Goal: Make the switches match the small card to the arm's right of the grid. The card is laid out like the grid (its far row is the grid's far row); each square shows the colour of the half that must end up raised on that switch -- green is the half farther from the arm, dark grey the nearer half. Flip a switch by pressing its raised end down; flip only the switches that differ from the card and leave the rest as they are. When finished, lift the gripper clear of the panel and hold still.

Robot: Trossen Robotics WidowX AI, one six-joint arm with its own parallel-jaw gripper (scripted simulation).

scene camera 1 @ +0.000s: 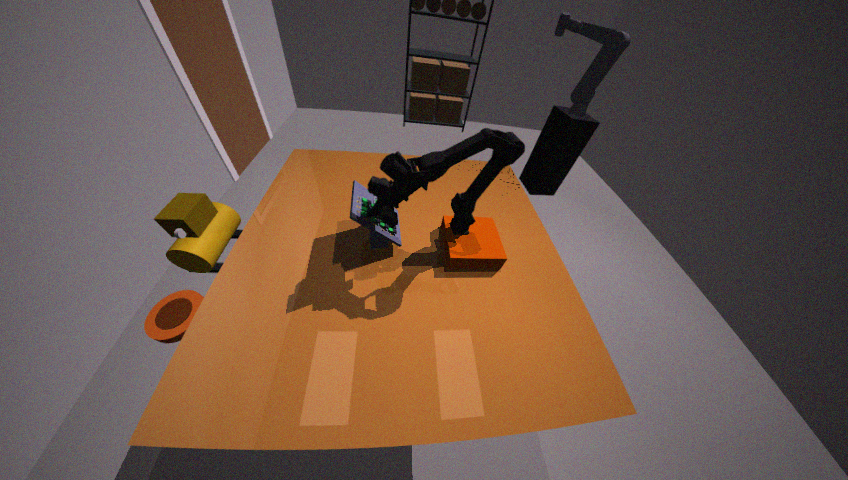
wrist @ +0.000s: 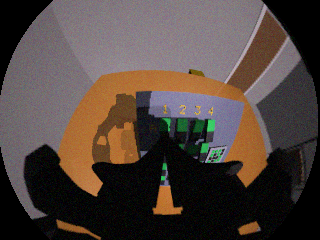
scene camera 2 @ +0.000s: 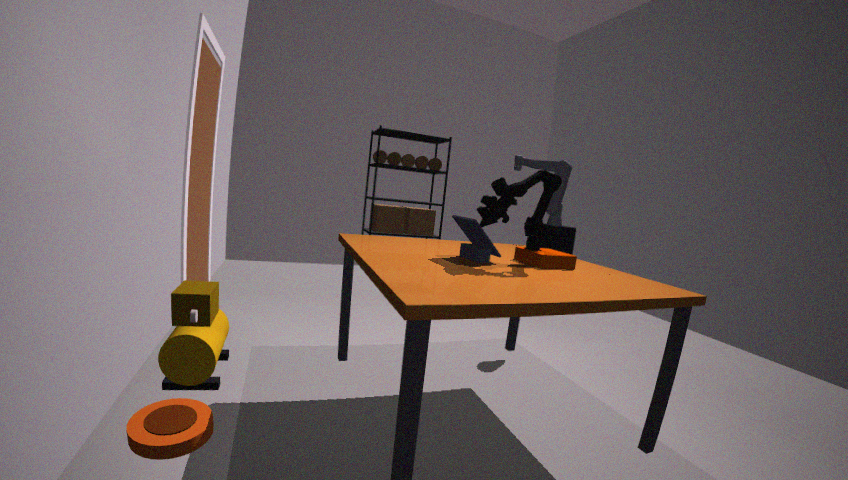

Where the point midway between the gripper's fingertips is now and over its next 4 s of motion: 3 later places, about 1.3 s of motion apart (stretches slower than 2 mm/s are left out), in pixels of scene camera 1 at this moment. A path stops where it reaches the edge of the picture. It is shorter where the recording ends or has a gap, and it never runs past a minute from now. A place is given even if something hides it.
My gripper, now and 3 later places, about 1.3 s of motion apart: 369,215; 380,202; 369,210; 373,208
